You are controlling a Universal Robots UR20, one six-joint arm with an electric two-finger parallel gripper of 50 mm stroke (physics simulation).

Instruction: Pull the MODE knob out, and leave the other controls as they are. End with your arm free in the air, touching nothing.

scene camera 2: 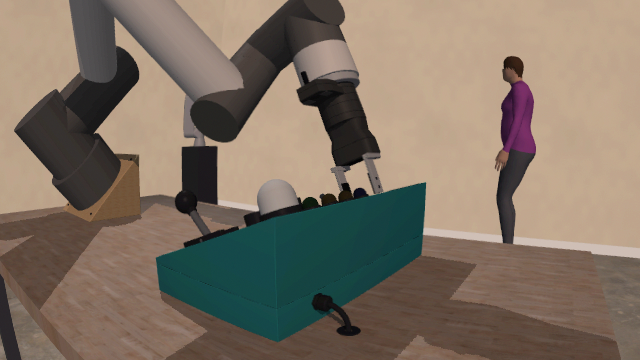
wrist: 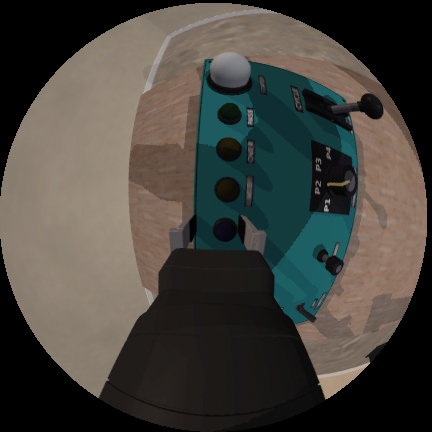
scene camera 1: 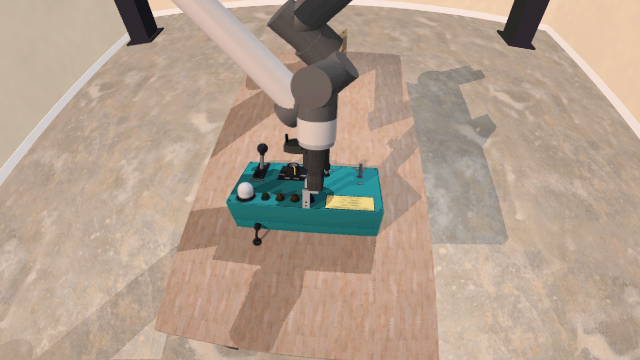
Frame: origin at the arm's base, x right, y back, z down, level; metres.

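Seen in the pictures: gripper, between the fingertips: [wrist: 216, 222] [scene camera 1: 307, 202]; arm's base, origin of its link: [scene camera 2: 97, 183] [scene camera 1: 326, 53].
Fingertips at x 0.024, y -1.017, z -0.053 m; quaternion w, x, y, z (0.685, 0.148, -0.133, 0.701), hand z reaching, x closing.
Pixels of each thing's top centre, then the offset from my fingertips to it. "*": a spot on its surface instead.
- dark blue round knob, a spot on its surface: [wrist: 225, 230] [scene camera 2: 356, 188] * dx -0.004, dy +0.016, dz -0.014 m
- short stem, a spot on its surface: [wrist: 331, 262] * dx -0.047, dy +0.164, dz +0.028 m
- white dome, a spot on its surface: [scene camera 2: 277, 196] [scene camera 1: 238, 192] * dx +0.221, dy +0.009, dz -0.026 m
- ball-topped lever, centre of its top: [scene camera 2: 185, 190] [scene camera 1: 261, 144] dx +0.185, dy +0.232, dz -0.012 m
- rotary selector, centre of its top: [wrist: 349, 179] [scene camera 2: 257, 208] [scene camera 1: 292, 165] dx +0.066, dy +0.171, dz +0.027 m
- small toggle, centre of its top: [wrist: 307, 321] [scene camera 1: 361, 166] dx -0.174, dy +0.172, dz +0.026 m
The teal control box [scene camera 1: 305, 218] [scene camera 2: 345, 250] [wrist: 280, 200] stands on the table. A dark blue round knob [scene camera 2: 360, 192] [wrist: 225, 230] sits at its high edge, last in a row of round controls. My gripper [scene camera 1: 307, 197] [scene camera 2: 361, 188] [wrist: 216, 222] is open, with one finger on each side of the dark blue knob and gaps to it in the wrist view. The knob's label is hidden by a finger. A black knob on a short stem [wrist: 331, 262] stands near the low edge. I cannot read which control is labelled MODE.
A white dome [scene camera 1: 245, 190] [scene camera 2: 277, 196] [wrist: 230, 70], green and amber round controls, a ball-topped lever [scene camera 1: 262, 149] [scene camera 2: 186, 202] [wrist: 371, 106], a rotary selector [wrist: 342, 182] and a small toggle [scene camera 1: 360, 171] [wrist: 306, 313] are on the box. A person [scene camera 2: 519, 120] stands behind the table.
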